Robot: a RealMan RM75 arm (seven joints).
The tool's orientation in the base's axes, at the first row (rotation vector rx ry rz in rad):
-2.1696, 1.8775, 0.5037
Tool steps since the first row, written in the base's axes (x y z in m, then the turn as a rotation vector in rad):
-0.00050, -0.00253, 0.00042, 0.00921, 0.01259, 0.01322
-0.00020, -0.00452, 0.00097, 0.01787, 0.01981, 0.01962
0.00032, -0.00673, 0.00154, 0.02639, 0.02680, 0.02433
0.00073, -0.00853, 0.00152, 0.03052, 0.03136, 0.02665
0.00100, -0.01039, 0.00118, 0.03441, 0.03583, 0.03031
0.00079, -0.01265, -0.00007, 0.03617, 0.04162, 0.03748
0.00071, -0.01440, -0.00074, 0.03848, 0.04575, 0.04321
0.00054, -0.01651, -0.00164, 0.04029, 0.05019, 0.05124
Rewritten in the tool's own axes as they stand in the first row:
0.00207, 0.00090, -0.00131, -0.01561, -0.01035, -0.00820
0.00369, 0.00094, -0.00262, -0.02369, -0.01968, -0.01218
0.00554, 0.00080, -0.00406, -0.03089, -0.02892, -0.01470
0.00723, 0.00067, -0.00479, -0.03546, -0.03358, -0.01550
0.00909, 0.00067, -0.00523, -0.04052, -0.03792, -0.01753
0.01161, 0.00117, -0.00494, -0.04843, -0.04018, -0.02203
0.01346, 0.00148, -0.00500, -0.05420, -0.04280, -0.02592
0.01572, 0.00193, -0.00498, -0.06123, -0.04486, -0.03173

